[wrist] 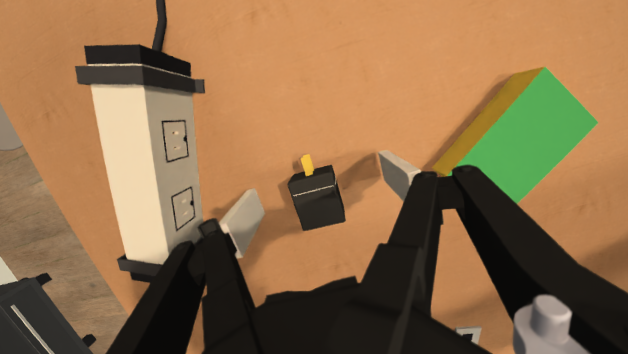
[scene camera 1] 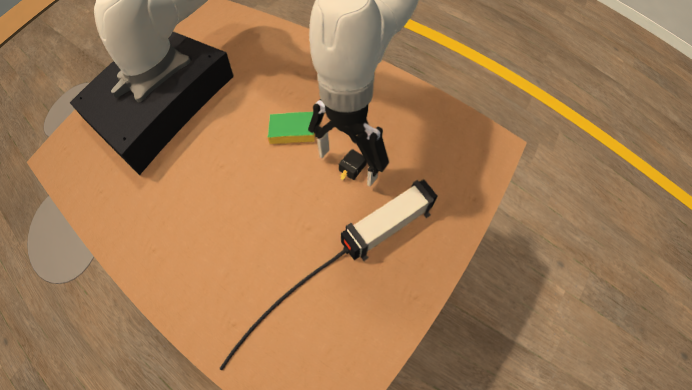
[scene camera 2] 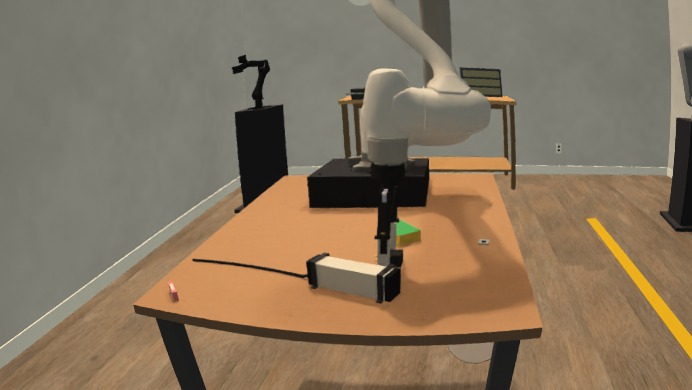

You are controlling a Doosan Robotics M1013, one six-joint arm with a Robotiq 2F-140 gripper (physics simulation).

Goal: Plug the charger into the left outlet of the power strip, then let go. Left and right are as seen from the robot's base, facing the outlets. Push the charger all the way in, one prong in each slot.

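Frame: origin at the arm's base, x ahead, y left, z up, level; metres.
Seen in the pictures: gripper, fingertip midpoint: (wrist: 318, 184) (scene camera 1: 347, 167) (scene camera 2: 387, 257); arm's base at its link origin: (scene camera 1: 152, 69).
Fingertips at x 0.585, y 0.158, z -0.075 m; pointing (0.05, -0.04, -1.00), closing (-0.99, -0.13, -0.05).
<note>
Pixels of each thing's middle, then the offset from my fingertips to it. "*": a spot on its surface instead.
- black charger at the middle of its body: (wrist: 315, 189) (scene camera 1: 350, 166) (scene camera 2: 388, 258) 0.004 m ahead, 0.005 m left, 0.000 m up
- white power strip at the middle of its body: (wrist: 156, 173) (scene camera 1: 389, 219) (scene camera 2: 352, 276) 0.144 m ahead, 0.035 m right, 0.015 m up
- left outlet at the middle of its body: (wrist: 172, 206) 0.141 m ahead, 0.001 m right, 0.013 m up
- right outlet at the middle of its body: (wrist: 164, 139) 0.127 m ahead, 0.063 m right, 0.013 m up
- yellow sponge at the middle of its body: (wrist: 508, 147) (scene camera 1: 291, 127) (scene camera 2: 400, 232) 0.167 m back, 0.009 m right, 0.001 m down
- black cable at a spot on its surface: (scene camera 1: 277, 302) (scene camera 2: 253, 265) * 0.098 m ahead, 0.306 m right, 0.009 m down
- small grey plate at the middle of its body: (wrist: 466, 336) (scene camera 2: 483, 242) 0.149 m back, 0.226 m left, 0.014 m down
- pink piece at the middle of its body: (scene camera 2: 173, 291) 0.309 m ahead, 0.416 m right, 0.004 m down
The black charger (scene camera 1: 352, 164) (scene camera 2: 397, 258) (wrist: 319, 204) lies on the table. Its yellow prongs (scene camera 1: 344, 175) (wrist: 307, 164) point roughly along the power strip toward its cable end, not at the outlets. My gripper (scene camera 1: 347, 166) (scene camera 2: 385, 257) (wrist: 318, 184) is open and low, one finger on each side of the charger with gaps to both. The white power strip (scene camera 1: 392, 217) (scene camera 2: 347, 276) (wrist: 125, 170) has black ends. The left outlet (wrist: 183, 208) is farther from the cable; the right outlet (wrist: 175, 141) is nearer it. Both are empty; their face is hidden in the scene views.
A green and yellow sponge (scene camera 1: 291, 126) (scene camera 2: 408, 232) (wrist: 530, 130) lies close to one finger. A black cable (scene camera 1: 277, 302) (scene camera 2: 245, 266) runs from the strip. A small grey plate (scene camera 2: 483, 242) and a pink piece (scene camera 2: 173, 291) lie on the table. The arm's black base block (scene camera 1: 175, 105) stands behind.
</note>
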